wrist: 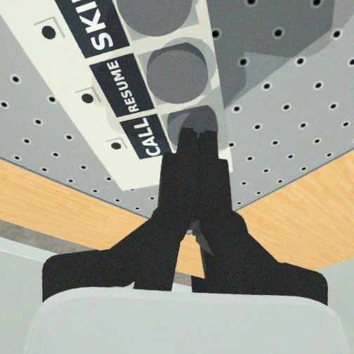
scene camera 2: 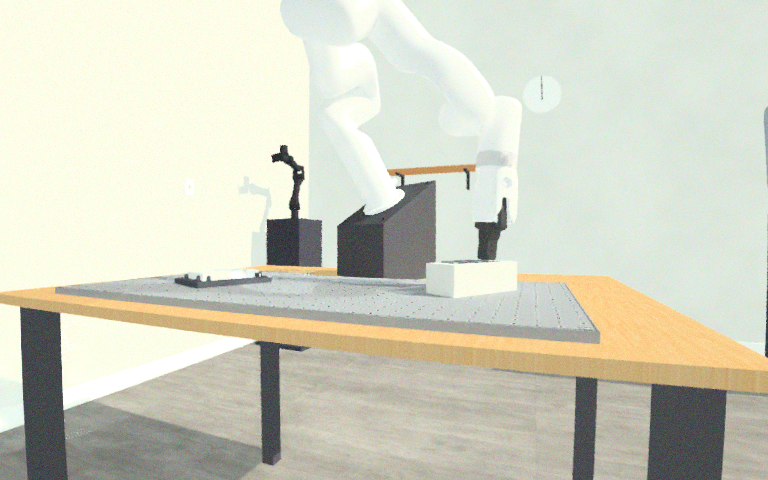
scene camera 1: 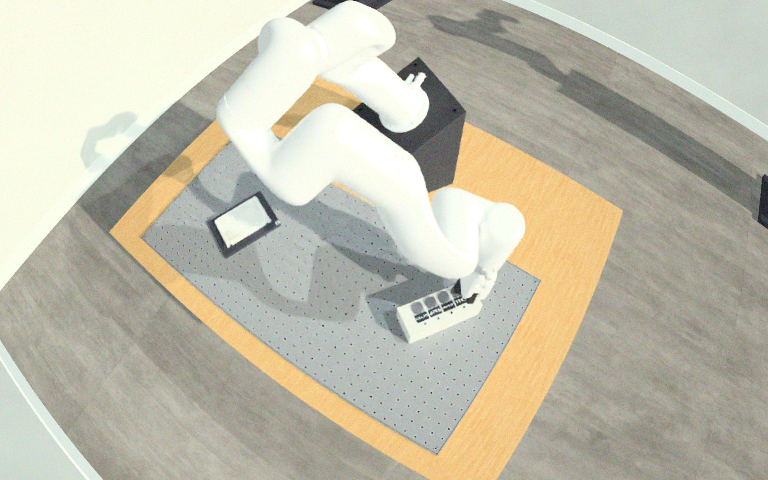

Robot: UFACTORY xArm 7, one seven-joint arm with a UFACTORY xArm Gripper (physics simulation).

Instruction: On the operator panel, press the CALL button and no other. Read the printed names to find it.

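Frame: origin at the arm's base, x ahead, y left, z up, level; millimetres.
Seen in the pictures: gripper, fingertip midpoint: (scene camera 2: pixel 486 259) (scene camera 1: pixel 460 290); arm's base at its link origin: (scene camera 2: pixel 384 203) (scene camera 1: pixel 404 108).
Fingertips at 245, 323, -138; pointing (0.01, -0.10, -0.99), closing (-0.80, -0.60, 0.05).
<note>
Pixels of each thing's top centre, then the offset from my fingertips to it, as dx, dy, dz. "spot": a spot on its surface instead. Level surfaces: height alone.
- operator panel at its top centre: (scene camera 2: pixel 473 260) (scene camera 1: pixel 440 306) +56, -14, +1
- grey perforated board at its surface level: dz -55
- wooden table at its surface level: dz -68
- dark tray at a spot on its surface: (scene camera 2: pixel 198 283) (scene camera 1: pixel 225 256) spot: +241, -493, -45
The operator panel (scene camera 1: pixel 421 333) (scene camera 2: pixel 484 281) (wrist: pixel 105 112) is a cream box with grey round buttons and dark name labels. In the wrist view, the CALL label (wrist: pixel 146 137) is the nearest one, and the CALL button (wrist: pixel 196 119) is beside it, partly shadowed, its near edge hidden by the fingertips. The RESUME button (wrist: pixel 177 76) is the neighbour. My gripper (scene camera 2: pixel 487 258) (wrist: pixel 192 147) is shut and empty, pointing down at the CALL end of the panel. Its fingertips overlap the near part of the CALL button in the wrist view; whether they touch it I cannot tell.
The panel stands on a grey perforated board (scene camera 1: pixel 362 362) (scene camera 2: pixel 351 300) on the wooden table (scene camera 1: pixel 572 209) (scene camera 2: pixel 651 316). A dark tray (scene camera 1: pixel 227 251) (scene camera 2: pixel 198 283) with a white piece lies on the board's far left. The arm's dark pedestal (scene camera 1: pixel 441 152) (scene camera 2: pixel 410 237) stands behind.
</note>
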